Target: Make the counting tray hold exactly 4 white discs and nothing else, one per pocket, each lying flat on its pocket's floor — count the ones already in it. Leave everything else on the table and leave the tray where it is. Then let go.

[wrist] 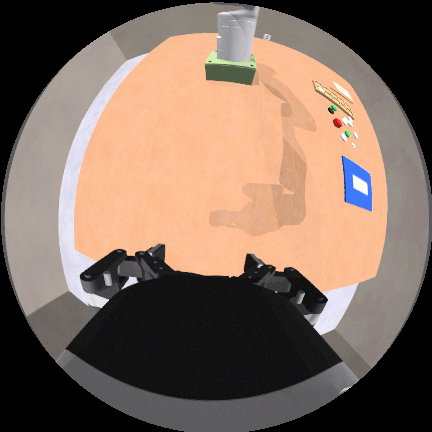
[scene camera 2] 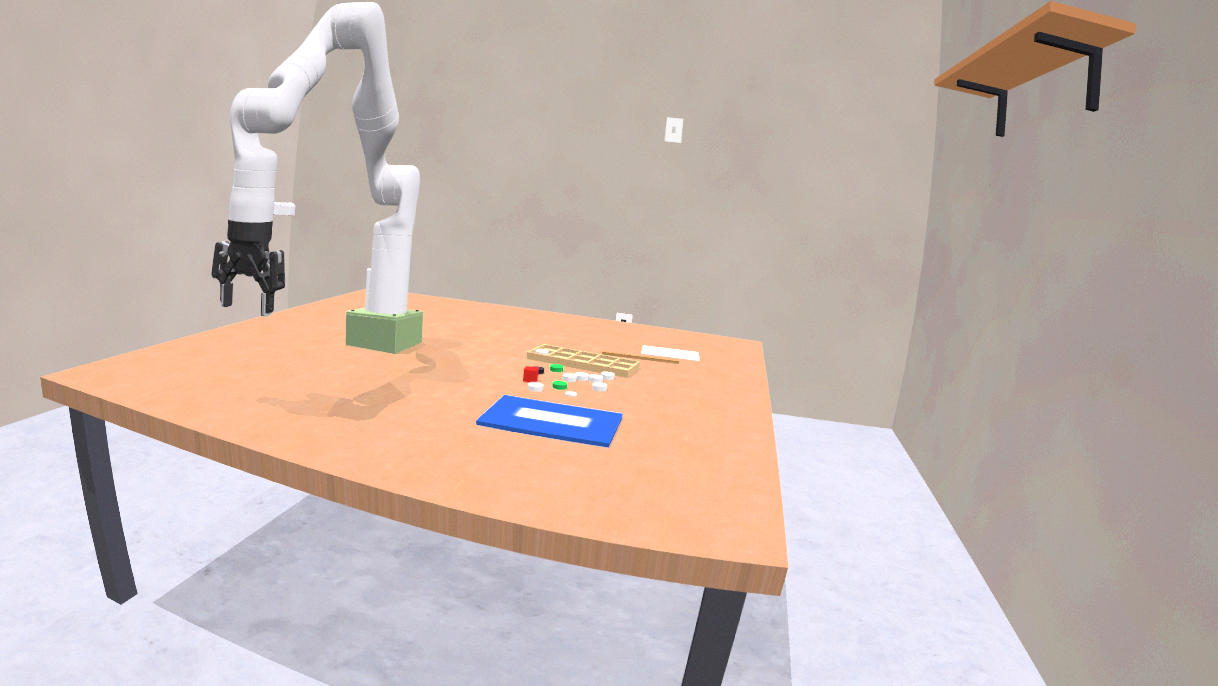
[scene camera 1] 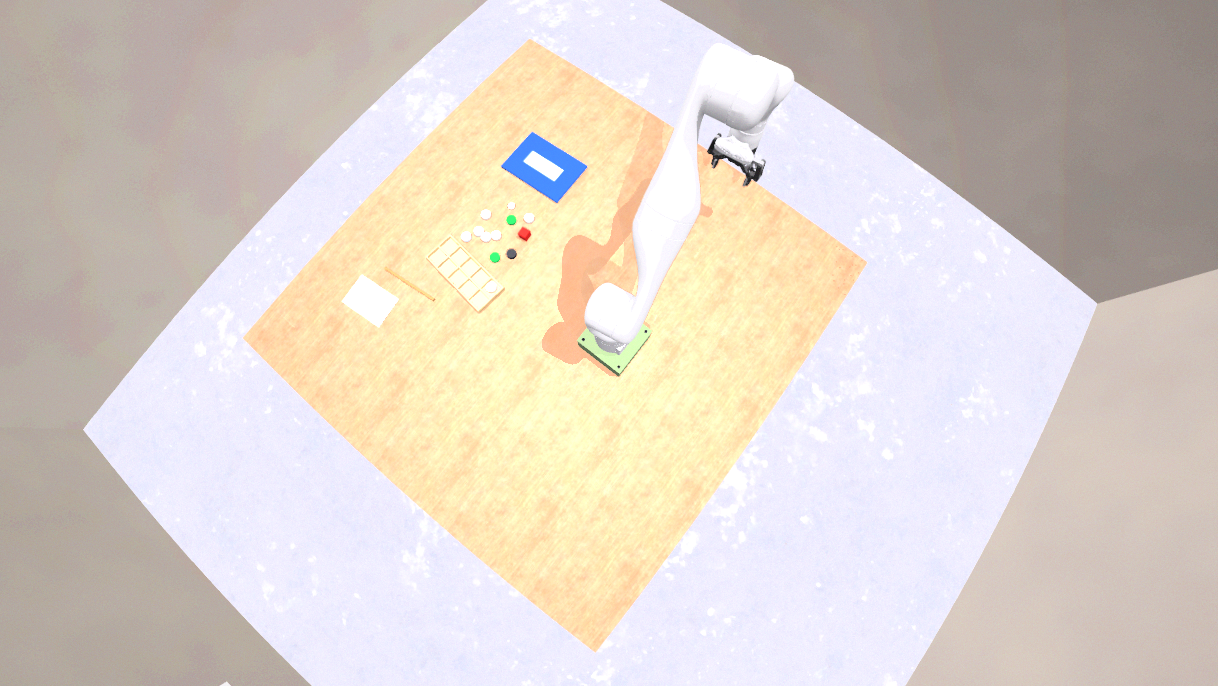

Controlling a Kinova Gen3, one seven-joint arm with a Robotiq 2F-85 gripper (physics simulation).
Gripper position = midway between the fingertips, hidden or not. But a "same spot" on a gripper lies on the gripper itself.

my gripper: wrist; scene camera 2; scene camera 1 729,175
same spot on my gripper: [scene camera 2: 268,281] = [wrist: 261,268]
